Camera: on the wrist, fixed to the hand. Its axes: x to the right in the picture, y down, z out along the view.
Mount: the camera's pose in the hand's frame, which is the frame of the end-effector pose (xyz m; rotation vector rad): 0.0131 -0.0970 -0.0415 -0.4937 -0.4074 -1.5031
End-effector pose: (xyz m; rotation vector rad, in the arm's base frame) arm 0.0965 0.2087 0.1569 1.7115 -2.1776 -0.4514
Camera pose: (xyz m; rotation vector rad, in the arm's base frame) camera 0.1962 0.1722 0.1518 2.6971 -0.3635 -1.5644
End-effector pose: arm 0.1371 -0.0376 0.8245 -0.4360 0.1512 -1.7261
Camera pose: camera 0.0308 -0.0361 0.8218 1.3238 0.0899 2.6121
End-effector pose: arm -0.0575 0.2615 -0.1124 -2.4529 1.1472 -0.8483
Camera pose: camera -0.0193 0.3120 -0.0270 2.6133 0.7283 0.1680
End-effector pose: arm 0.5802 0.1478 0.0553 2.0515 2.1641 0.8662
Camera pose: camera 0.4739 0.1476 0.0548 0.0771 2.0943 0.5195
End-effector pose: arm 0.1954 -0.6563 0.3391 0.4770 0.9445 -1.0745
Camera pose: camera 0.0933 -0.6745 0.3157 -1.0329 1.0994 -2.0404
